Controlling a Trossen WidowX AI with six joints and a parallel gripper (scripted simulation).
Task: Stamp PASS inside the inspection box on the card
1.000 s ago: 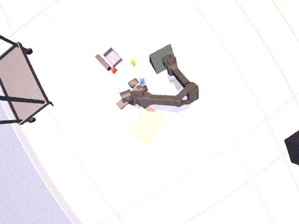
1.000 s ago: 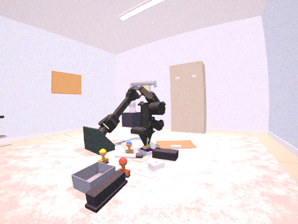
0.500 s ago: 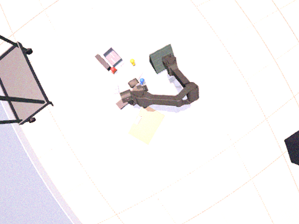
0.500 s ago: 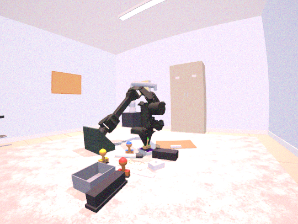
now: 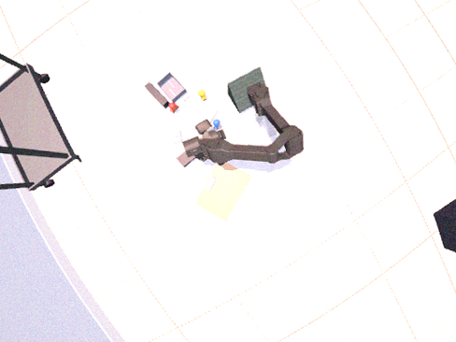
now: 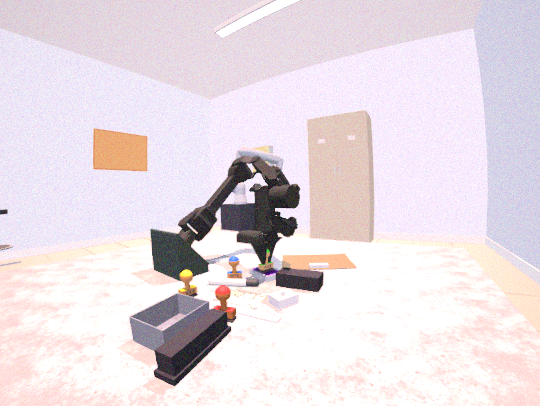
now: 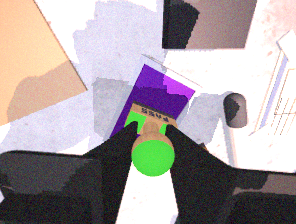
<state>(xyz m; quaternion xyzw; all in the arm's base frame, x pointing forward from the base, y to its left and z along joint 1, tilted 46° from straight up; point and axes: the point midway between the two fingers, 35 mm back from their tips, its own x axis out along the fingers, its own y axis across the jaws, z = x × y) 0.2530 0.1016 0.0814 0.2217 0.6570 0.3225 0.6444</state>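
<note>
Right now my gripper tip is right at the green-knobbed stamp. Also, from my gripper tip: marker 1 cm behind, 10 cm to the right, 3 cm below; then blue-knobbed stamp 5 cm behind, 8 cm to the right, 2 cm below; then purple ink pad 3 cm below.
</note>
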